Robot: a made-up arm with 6 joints. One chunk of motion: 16 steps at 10 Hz.
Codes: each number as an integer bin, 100 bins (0 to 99) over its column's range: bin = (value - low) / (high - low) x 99, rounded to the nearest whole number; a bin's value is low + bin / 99 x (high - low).
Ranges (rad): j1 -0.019..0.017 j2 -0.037..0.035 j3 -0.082..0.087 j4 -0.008..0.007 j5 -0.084..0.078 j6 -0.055..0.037
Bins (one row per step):
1: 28 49 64 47 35 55
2: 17 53 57 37 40 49
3: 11 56 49 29 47 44
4: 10 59 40 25 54 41
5: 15 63 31 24 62 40
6: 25 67 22 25 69 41
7: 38 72 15 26 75 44
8: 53 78 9 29 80 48
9: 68 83 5 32 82 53
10: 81 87 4 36 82 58
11: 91 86 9 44 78 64
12: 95 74 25 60 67 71
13: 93 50 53 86 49 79
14: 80 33 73 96 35 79
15: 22 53 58 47 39 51
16: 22 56 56 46 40 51
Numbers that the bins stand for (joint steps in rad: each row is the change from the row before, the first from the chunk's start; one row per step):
1: -0.00882 -0.00136 0.02725 -0.00088 -0.02673 -0.00389
2: -0.01282 0.00155 0.01530 -0.00239 -0.01855 -0.00946
3: -0.01500 0.00373 0.00165 -0.00361 -0.00709 -0.01411
4: -0.01536 0.00591 -0.01372 -0.00421 0.00436 -0.01690
5: -0.01355 0.00882 -0.02908 -0.00436 0.01745 -0.01783
6: -0.00991 0.01173 -0.04444 -0.00421 0.02891 -0.01690
7: -0.00518 0.01536 -0.05639 -0.00406 0.03873 -0.01411
8: 0.00027 0.01973 -0.06664 -0.00361 0.04691 -0.01039
9: 0.00573 0.02336 -0.07346 -0.00315 0.05018 -0.00575
10: 0.01045 0.02627 -0.07517 -0.00255 0.05018 -0.00110
11: 0.01409 0.02555 -0.06664 -0.00133 0.04364 0.00447
12: 0.01555 0.01682 -0.03932 0.00109 0.02564 0.01098
13: 0.01482 -0.00064 0.00847 0.00503 -0.00382 0.01841
14: 0.01009 -0.01300 0.04262 0.00655 -0.02673 0.01841
15: -0.01100 0.00155 0.01701 -0.00088 -0.02018 -0.00761
16: -0.01100 0.00373 0.01360 -0.00103 -0.01855 -0.00761

